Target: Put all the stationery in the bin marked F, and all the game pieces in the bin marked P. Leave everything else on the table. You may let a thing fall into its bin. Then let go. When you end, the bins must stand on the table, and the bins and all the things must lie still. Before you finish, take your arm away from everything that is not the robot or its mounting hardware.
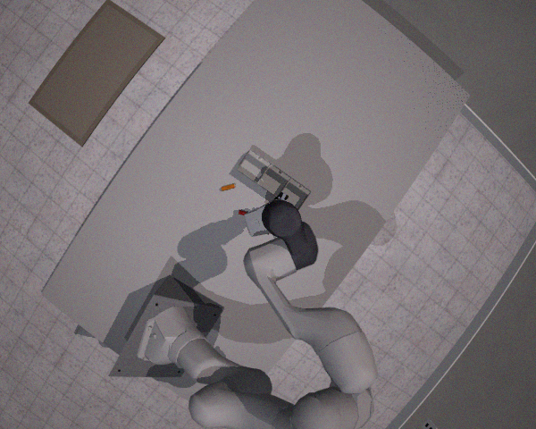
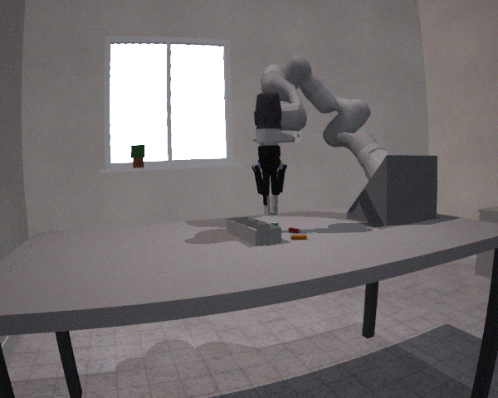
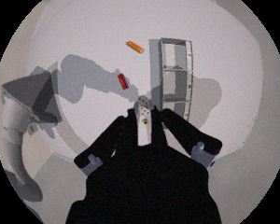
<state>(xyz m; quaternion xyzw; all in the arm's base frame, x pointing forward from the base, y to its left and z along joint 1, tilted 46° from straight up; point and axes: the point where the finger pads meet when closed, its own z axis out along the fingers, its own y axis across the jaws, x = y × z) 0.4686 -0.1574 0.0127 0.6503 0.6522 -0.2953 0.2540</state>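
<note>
Now: the small green item 90 mm below my hand, 70 mm to the right of it and 60 mm behind it. The rest, counted from my hand: tiny yellowish object (90 mm below, 80 mm to the right, 10 mm behind); red piece (90 mm below, 70 mm to the left, 50 mm behind); white spotted piece (30 mm below).
</note>
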